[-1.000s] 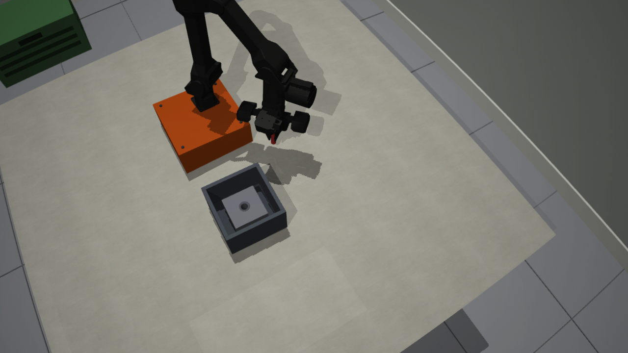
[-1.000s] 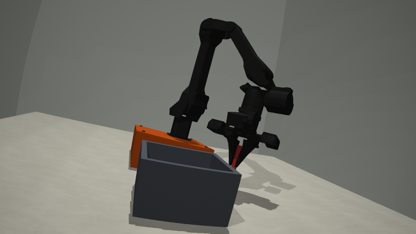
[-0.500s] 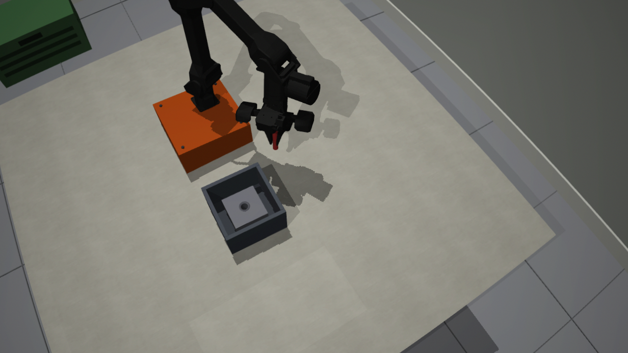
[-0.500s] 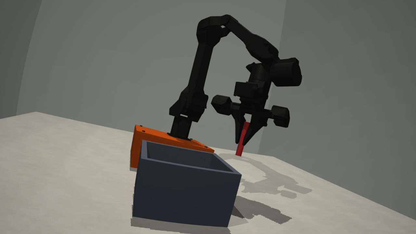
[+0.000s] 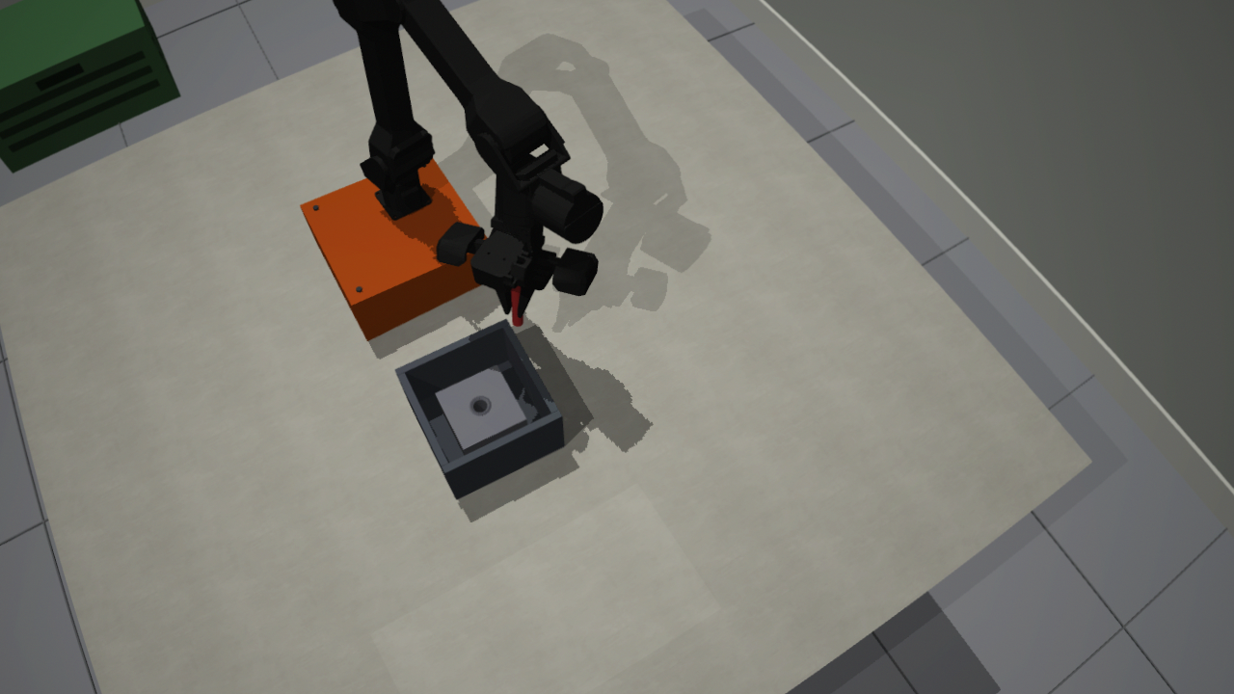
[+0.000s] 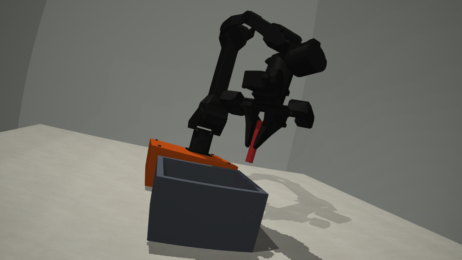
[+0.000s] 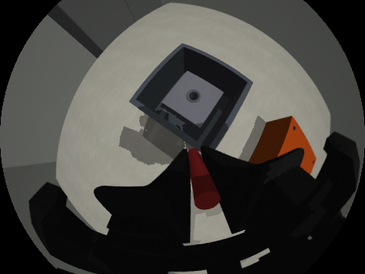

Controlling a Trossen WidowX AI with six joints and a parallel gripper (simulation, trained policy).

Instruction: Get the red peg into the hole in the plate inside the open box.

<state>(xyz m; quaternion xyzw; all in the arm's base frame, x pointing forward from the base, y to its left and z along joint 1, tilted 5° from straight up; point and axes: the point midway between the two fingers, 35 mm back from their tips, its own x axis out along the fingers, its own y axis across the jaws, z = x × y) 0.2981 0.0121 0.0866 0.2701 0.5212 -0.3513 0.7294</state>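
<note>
Now: the red peg 1 cm behind my gripper tip, 1 cm to the left of it and 1 cm above it. Also, from my gripper tip: dark grey box (4 cm ahead, 9 cm to the right, 12 cm below); grey plate (4 cm ahead, 9 cm to the right, 10 cm below).
</note>
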